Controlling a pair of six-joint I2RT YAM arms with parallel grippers.
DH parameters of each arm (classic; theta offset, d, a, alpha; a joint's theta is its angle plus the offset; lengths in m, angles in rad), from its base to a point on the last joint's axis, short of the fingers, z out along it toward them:
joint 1: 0 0.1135 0.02 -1.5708
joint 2: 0 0 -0.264 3.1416
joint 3: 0.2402 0 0.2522 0
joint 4: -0.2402 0 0.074 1.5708
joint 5: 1.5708 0 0 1.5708
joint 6: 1.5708 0.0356 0 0
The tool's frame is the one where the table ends.
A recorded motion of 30 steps. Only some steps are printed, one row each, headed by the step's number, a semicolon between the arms.
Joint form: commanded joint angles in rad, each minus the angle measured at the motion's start. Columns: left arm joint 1, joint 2, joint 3, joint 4, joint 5, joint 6; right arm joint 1, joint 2, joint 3, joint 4, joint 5, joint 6.
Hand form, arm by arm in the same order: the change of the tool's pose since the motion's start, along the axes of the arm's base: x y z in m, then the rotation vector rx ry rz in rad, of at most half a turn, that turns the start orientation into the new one. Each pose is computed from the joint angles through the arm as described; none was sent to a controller.
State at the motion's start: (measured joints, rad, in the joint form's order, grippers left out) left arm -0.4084 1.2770 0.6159 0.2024 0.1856 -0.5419; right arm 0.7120 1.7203 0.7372 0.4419 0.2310 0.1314
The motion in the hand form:
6: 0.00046 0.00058 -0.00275 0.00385 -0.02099 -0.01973; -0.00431 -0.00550 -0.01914 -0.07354 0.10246 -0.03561
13: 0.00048 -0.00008 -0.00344 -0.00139 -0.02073 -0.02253; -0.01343 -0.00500 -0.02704 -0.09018 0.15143 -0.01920
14: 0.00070 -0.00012 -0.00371 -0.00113 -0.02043 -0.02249; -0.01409 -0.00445 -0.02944 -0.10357 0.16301 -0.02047
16: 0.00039 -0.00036 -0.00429 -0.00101 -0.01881 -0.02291; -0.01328 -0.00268 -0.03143 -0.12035 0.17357 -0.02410
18: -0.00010 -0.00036 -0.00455 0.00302 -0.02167 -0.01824; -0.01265 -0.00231 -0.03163 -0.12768 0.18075 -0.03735
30: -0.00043 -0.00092 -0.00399 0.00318 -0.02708 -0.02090; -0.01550 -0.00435 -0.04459 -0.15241 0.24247 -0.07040
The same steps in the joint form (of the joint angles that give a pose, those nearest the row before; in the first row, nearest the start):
6: 0.0048 0.0070 -0.0134 0.0339 0.0169 0.0218; -0.0018 0.0285 -0.0055 -0.0987 0.0214 0.0293
13: 0.0030 0.0099 -0.0156 0.0416 0.0200 0.0177; 0.0164 0.0298 -0.0236 -0.1312 0.0096 0.0482
14: 0.0032 0.0115 -0.0155 0.0427 0.0200 0.0179; 0.0195 0.0368 -0.0202 -0.1454 0.0140 0.0492
16: 0.0018 0.0119 -0.0172 0.0435 0.0194 0.0170; 0.0227 0.0490 -0.0076 -0.1651 0.0221 0.0493
18: 0.0001 0.0102 -0.0197 0.0451 0.0116 0.0186; 0.0234 0.0522 0.0007 -0.1827 0.0333 0.0578
30: -0.0024 0.0087 -0.0202 0.0485 0.0108 0.0208; 0.0258 0.0846 0.0003 -0.2237 0.0437 0.1002

